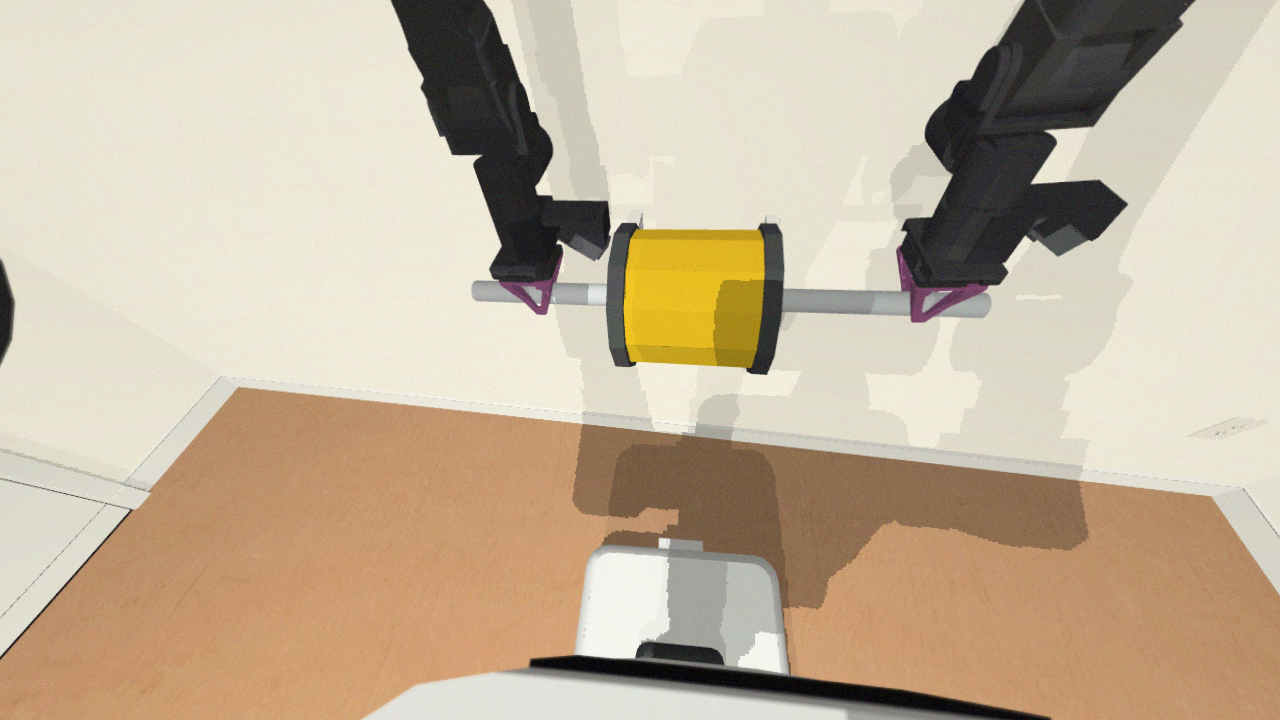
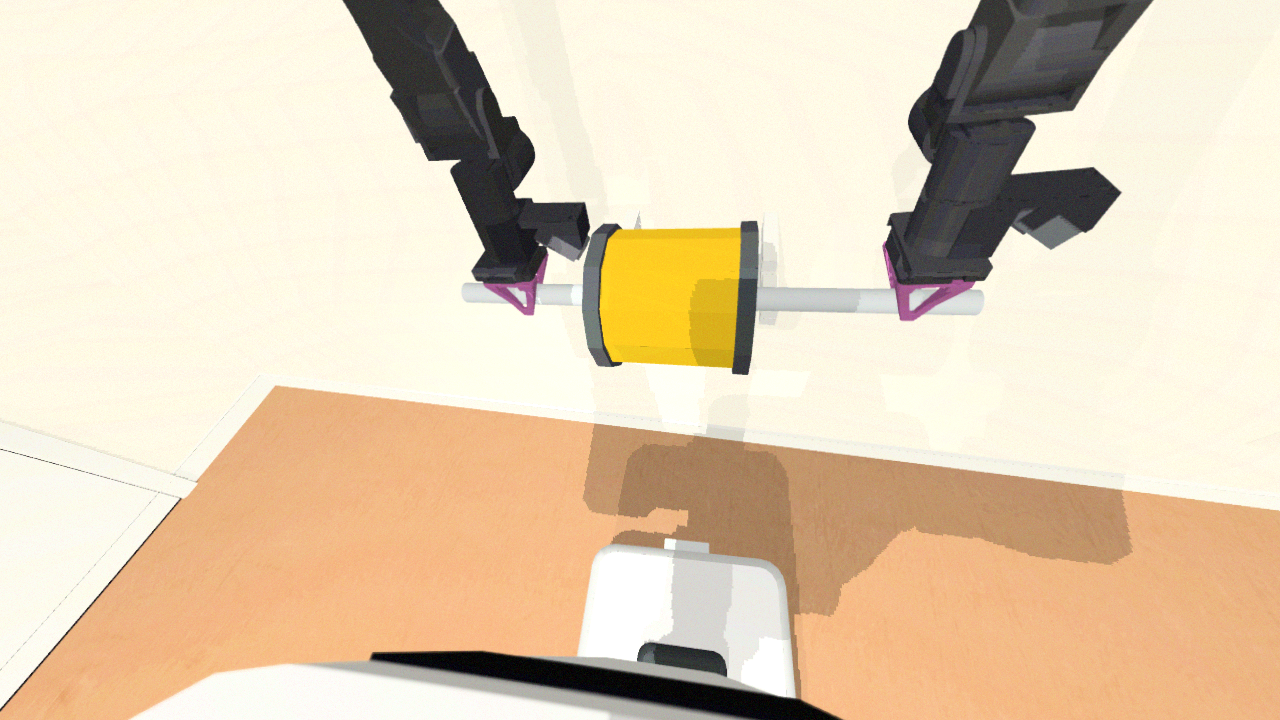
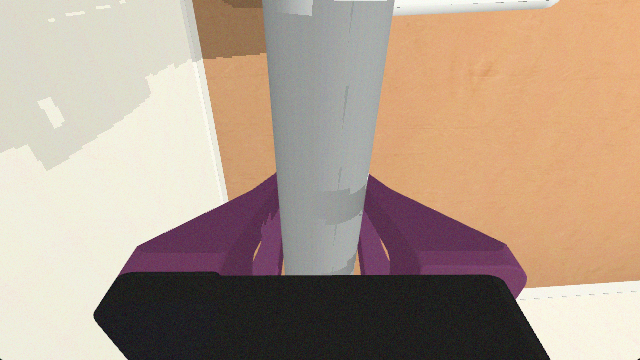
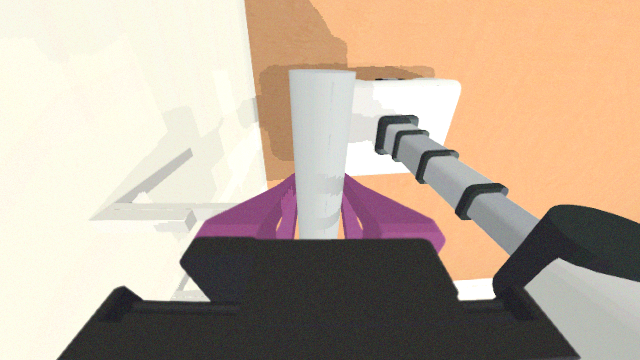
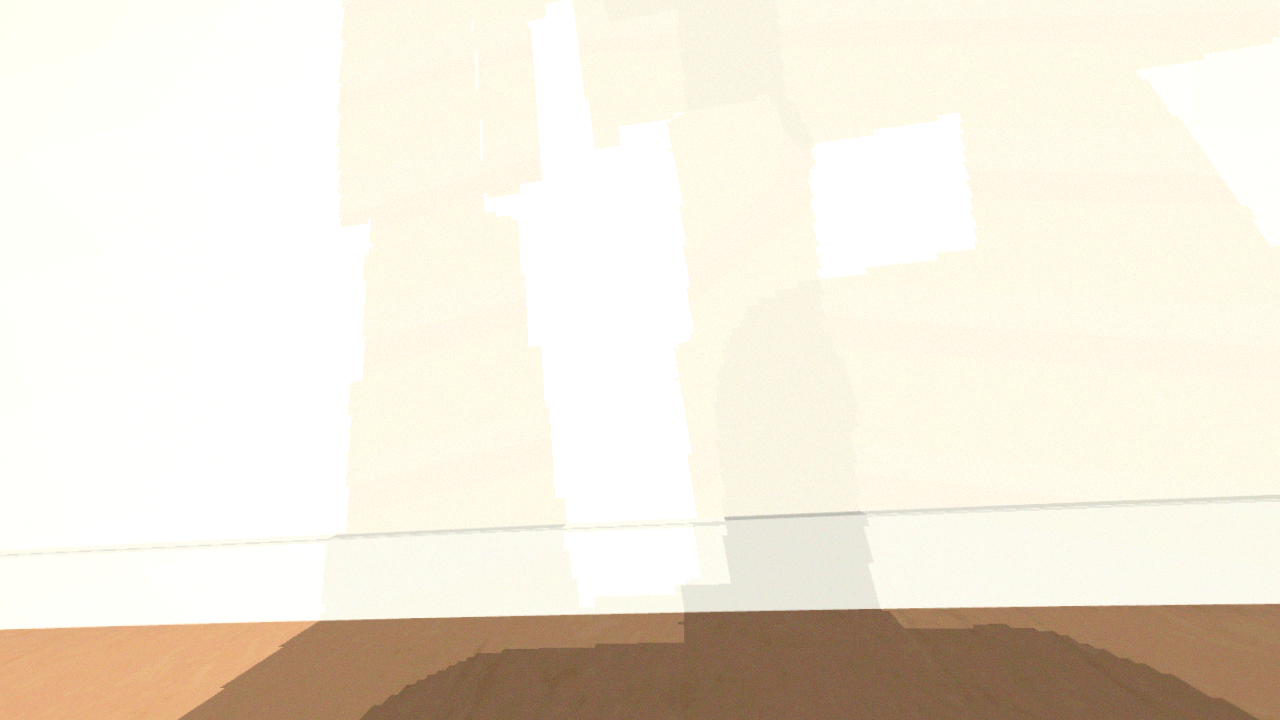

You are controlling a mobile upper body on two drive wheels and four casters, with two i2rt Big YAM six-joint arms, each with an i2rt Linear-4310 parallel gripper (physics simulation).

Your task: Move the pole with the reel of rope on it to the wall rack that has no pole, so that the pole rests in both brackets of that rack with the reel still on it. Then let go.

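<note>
The grey pole is roughly level in front of the wall. The yellow reel with dark flanges is on it, nearer my left gripper. My left gripper is shut on the pole near its left end. My right gripper is shut on it near its right end. Pale wall brackets show behind the reel: a left one and a right one. A bracket stands apart from the pole; its seat is unclear.
The cream wall meets the wooden floor at a white baseboard. My white base stands below the reel. A wall outlet is at the right. A white panel is at the left edge.
</note>
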